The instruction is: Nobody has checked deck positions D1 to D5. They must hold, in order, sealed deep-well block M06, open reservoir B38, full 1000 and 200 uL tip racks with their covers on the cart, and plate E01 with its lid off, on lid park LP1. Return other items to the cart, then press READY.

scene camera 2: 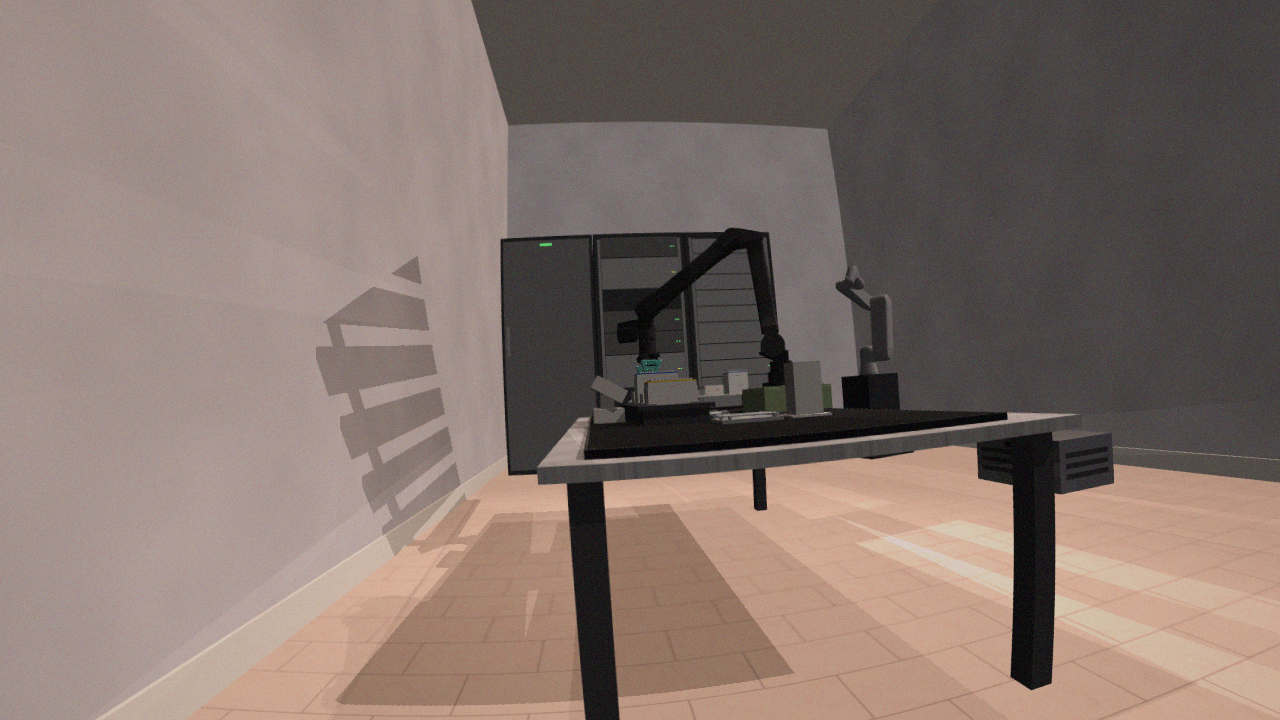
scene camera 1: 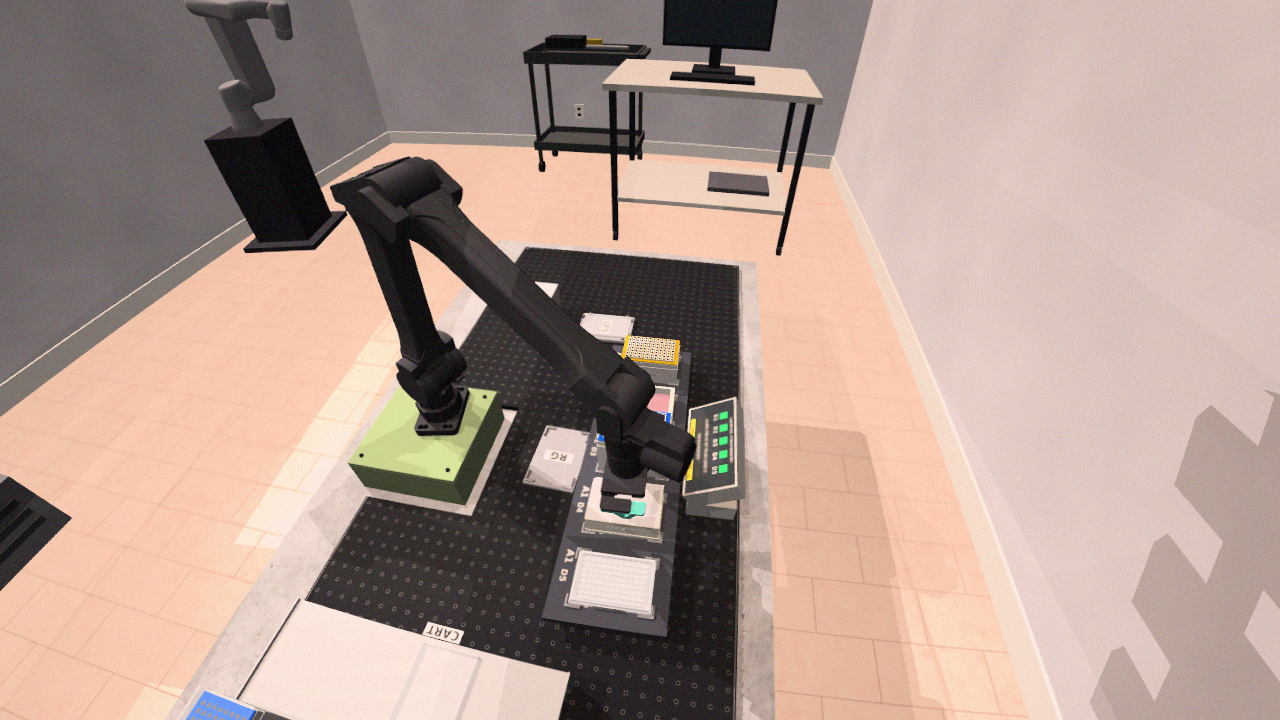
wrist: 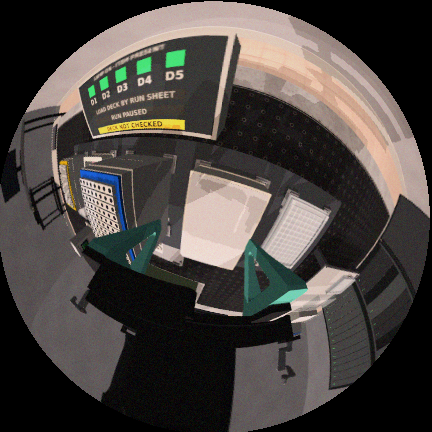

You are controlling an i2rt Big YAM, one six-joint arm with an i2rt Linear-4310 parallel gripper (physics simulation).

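Seen in the pictures: gripper, fingertip midpoint: [scene camera 1: 629,490] [wrist: 203,234]; arm's base, link origin: [scene camera 2: 782,386] [scene camera 1: 444,412].
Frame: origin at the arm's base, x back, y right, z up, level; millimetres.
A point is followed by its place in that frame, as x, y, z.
Note:
My open, empty gripper [scene camera 1: 631,509] @[-380, 209, 32] [scene camera 2: 648,366] @[-380, 209, 32] [wrist: 204,232] @[-380, 209, 32] points down, above a block with a plain pale top [scene camera 1: 626,528] @[-373, 262, 1] [wrist: 220,207] @[-403, 222, 14] at D4. A yellow-rimmed tip rack [scene camera 1: 651,350] @[-436, -139, 36] [wrist: 69,185] @[-432, -108, 32] stands at D1. A pink reservoir [scene camera 1: 663,399] @[-457, -39, -15] at D2 is partly behind the arm. A blue-rimmed tip rack [wrist: 100,200] @[-425, 114, 69] stands at D3. A white well plate [scene camera 1: 613,582] @[-350, 346, -15] [wrist: 298,227] @[-374, 342, -19] lies at D5. The sloped panel [scene camera 1: 712,447] @[-531, 131, 41] [wrist: 150,107] @[-506, 153, 29] shows five green squares, "RUN PAUSED" and "DECK NOT CHECKED". The cart [scene camera 1: 358,660] @[20, 459, -16] is at the near left. Item labels are unreadable.
A pale pad marked RG [scene camera 1: 557,457] @[-234, 68, -68] lies left of the deck. Another pale pad [scene camera 1: 607,325] @[-332, -346, -58] lies beyond it, near the yellow rack. The green arm base [scene camera 1: 429,445] @[8, 84, -1] stands at the left. A blue item [scene camera 1: 214,707] @[137, 541, 78] shows at the cart's corner.

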